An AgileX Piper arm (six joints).
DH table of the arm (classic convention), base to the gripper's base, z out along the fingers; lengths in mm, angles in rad. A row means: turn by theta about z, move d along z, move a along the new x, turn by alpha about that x. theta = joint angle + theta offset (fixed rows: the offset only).
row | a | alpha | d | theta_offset
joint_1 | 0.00 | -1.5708 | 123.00 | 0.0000
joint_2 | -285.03 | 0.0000 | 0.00 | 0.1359
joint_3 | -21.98 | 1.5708 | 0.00 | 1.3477
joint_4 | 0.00 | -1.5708 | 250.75 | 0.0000
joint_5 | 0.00 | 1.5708 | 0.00 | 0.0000
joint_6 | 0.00 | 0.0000 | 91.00 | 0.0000
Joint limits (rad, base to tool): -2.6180..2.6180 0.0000..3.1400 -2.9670..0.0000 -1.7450..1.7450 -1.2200..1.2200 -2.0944..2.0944
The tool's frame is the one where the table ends.
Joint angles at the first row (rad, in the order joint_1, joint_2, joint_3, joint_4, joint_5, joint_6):
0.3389, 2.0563, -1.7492, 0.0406, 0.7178, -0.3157
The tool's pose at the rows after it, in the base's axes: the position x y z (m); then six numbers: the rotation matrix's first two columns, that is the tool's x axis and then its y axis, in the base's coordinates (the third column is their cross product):
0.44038 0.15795 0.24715 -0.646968 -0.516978 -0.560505 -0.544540 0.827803 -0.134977
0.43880 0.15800 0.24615 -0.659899 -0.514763 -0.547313 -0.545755 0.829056 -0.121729
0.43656 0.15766 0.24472 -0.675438 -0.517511 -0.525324 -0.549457 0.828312 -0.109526
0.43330 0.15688 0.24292 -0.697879 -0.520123 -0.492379 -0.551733 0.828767 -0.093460
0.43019 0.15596 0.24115 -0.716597 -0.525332 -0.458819 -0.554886 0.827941 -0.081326
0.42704 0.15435 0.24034 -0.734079 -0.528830 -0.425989 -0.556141 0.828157 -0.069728
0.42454 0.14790 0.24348 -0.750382 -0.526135 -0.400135 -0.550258 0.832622 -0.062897
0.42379 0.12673 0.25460 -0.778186 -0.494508 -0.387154 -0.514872 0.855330 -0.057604
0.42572 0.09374 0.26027 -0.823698 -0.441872 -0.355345 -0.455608 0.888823 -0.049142
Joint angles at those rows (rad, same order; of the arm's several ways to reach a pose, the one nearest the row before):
0.3389, 2.0563, -1.7492, 0.0417, 0.7374, -0.3070
0.3389, 2.0563, -1.7492, 0.0499, 0.7572, -0.3057
0.3389, 2.0563, -1.7492, 0.0550, 0.7864, -0.3058
0.3389, 2.0559, -1.7492, 0.0582, 0.8288, -0.3011
0.3389, 2.0559, -1.7492, 0.0585, 0.8693, -0.2982
0.3376, 2.0541, -1.7492, 0.0585, 0.9099, -0.2950
0.3258, 2.0438, -1.7492, 0.0574, 0.9496, -0.2950
0.2805, 2.0154, -1.7492, 0.0584, 0.9933, -0.2950
0.2064, 1.9996, -1.7512, 0.0574, 1.0466, -0.2960

